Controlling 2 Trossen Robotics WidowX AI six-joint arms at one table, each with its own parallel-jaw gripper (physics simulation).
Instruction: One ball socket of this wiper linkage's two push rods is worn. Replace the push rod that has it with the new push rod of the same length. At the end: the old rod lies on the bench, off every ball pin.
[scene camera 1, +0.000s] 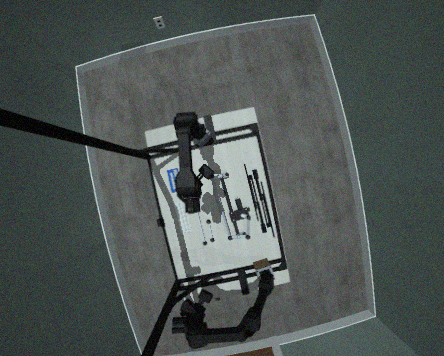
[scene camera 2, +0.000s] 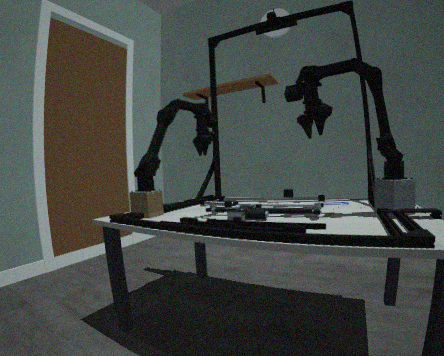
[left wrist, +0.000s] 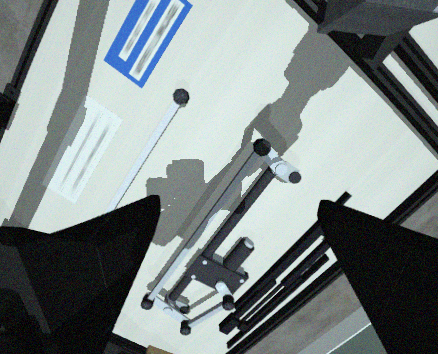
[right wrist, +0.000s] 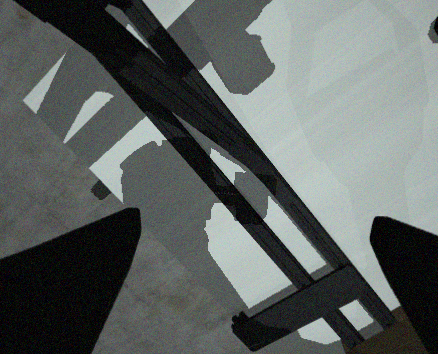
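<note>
The wiper linkage (scene camera 1: 239, 214) (left wrist: 217, 272) lies on the bench. Its long push rod (left wrist: 167, 274) runs between two dark ball ends, beside the dark tube; its short push rod (left wrist: 206, 315) spans two ball ends near the motor. A loose long rod (scene camera 1: 202, 227) (left wrist: 146, 156) lies apart; my left finger hides its lower end in the left wrist view. A loose short rod (scene camera 1: 210, 231) lies next to it. Wear on the sockets is too small to tell. My left gripper (scene camera 2: 315, 135) (left wrist: 239, 205) is open and empty, high above the bench. My right gripper (scene camera 2: 202, 153) (right wrist: 254, 223) is open and empty, above the bench edge.
A blue slotted marking (left wrist: 120, 65) and a pale slotted one lie beside the loose long rod. Several dark bars (scene camera 1: 257, 200) lie on the linkage's other side. Black frame beams (right wrist: 300, 225) border the bench. A wooden block (scene camera 1: 261, 264) (scene camera 2: 146, 202) supports the right arm.
</note>
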